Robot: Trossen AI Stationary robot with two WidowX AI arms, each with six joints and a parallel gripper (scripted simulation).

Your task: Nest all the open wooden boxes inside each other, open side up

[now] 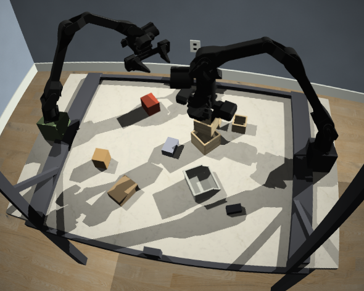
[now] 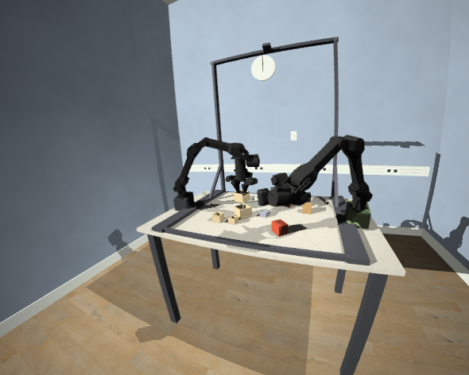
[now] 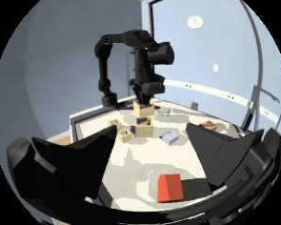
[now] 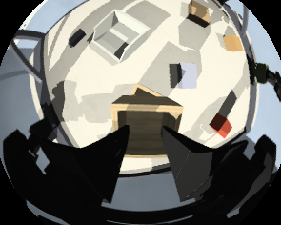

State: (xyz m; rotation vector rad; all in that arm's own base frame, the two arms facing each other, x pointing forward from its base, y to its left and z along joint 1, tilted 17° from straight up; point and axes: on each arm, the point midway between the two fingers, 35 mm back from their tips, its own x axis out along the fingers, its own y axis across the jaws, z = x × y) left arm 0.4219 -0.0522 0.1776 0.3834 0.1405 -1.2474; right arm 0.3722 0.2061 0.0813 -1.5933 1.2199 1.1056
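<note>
Now: the large wooden box 15 cm below my right hand. The rest, counted from my right hand: grey-blue cube 15 cm below, 12 cm to the left, 4 cm behind; then small wooden box 15 cm below, 9 cm ahead, 2 cm to the right; then grey open tray 17 cm behind, 14 cm below, 1 cm to the right.
</note>
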